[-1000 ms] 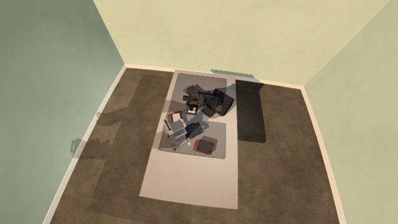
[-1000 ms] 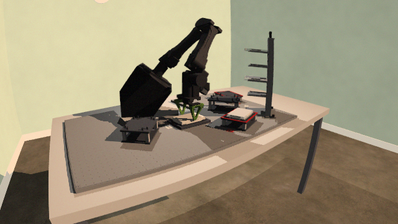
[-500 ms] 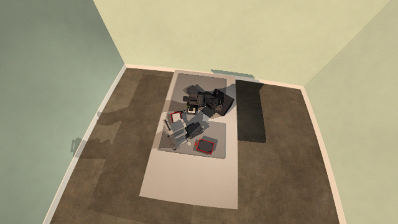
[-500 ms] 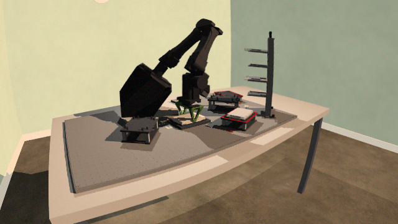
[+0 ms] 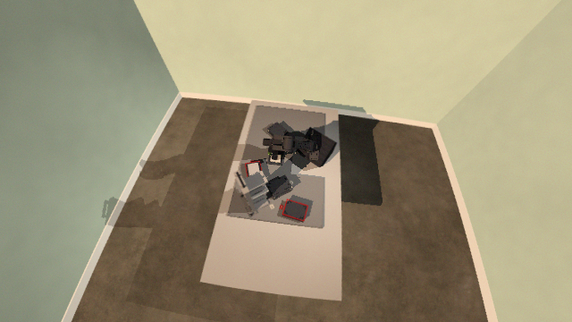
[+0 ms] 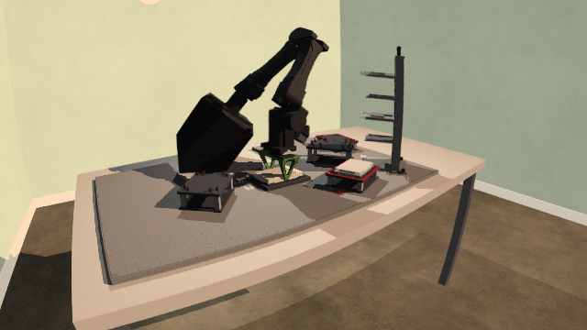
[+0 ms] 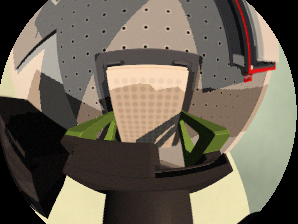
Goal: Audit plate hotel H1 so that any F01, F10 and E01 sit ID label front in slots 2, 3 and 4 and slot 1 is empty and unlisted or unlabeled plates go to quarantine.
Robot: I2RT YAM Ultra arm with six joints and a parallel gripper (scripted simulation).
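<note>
Right now my hand is 20 mm above the dark N6 nest. The rest, counted from my hand: hotel post: 450 mm to the left, 180 mm above, 80 mm ahead; then N6 tag: 100 mm to the right, 20 mm below, 10 mm ahead; then L1 tag: 180 mm to the right, 40 mm behind, 20 mm below.
</note>
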